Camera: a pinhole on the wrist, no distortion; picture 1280 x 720 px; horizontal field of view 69.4 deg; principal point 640.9 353.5 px. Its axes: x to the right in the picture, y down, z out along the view. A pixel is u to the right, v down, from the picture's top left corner.
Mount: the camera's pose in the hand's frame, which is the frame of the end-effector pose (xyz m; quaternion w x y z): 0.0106 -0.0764 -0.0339 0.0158 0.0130 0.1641 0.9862
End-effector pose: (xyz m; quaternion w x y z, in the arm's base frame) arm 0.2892 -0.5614 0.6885 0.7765 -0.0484 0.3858 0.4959
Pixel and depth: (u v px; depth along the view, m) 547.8 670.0 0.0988
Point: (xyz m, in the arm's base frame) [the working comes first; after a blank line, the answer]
In the camera's frame: -0.0100 0.0338 0.0988

0.3947 -0.5513 0.6993
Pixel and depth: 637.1 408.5 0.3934
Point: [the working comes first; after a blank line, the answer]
In the camera's frame: -0.0016 0.0234 0.3934

0.4617 -0.3714 0.9231
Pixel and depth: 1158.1 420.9 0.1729
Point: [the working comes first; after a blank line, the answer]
In the camera's frame: 0.0968 0.0126 0.1729

0.3703 -0.5733 0.8267
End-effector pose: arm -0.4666 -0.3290 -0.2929 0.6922 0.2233 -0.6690 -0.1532
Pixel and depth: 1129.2 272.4 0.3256
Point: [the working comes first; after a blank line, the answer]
In the camera's frame: 0.1720 -0.0286 0.3256

-0.7475 -0.2272 -0.3887
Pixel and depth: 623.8 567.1 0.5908
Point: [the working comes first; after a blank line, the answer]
In the camera's frame: -0.0109 0.1365 0.5908

-1.0290 -0.4194 -0.2667
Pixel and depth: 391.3 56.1 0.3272
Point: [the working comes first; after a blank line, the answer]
In the camera's frame: -0.0884 -0.1053 0.3272

-0.7094 -0.3037 -0.1311
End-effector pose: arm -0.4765 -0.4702 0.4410 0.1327 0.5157 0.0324 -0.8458
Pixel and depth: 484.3 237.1 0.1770
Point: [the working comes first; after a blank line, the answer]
In the camera's frame: -0.0300 -0.0223 0.1770

-0.6050 -0.5040 0.4586
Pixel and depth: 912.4 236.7 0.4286
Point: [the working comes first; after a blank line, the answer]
In the camera's frame: 0.1259 -0.0542 0.4286

-0.7105 -0.6328 0.7054
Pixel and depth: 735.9 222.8 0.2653
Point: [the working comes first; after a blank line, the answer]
In the camera's frame: 0.0273 -0.0375 0.2653

-0.6389 -0.5522 0.5471
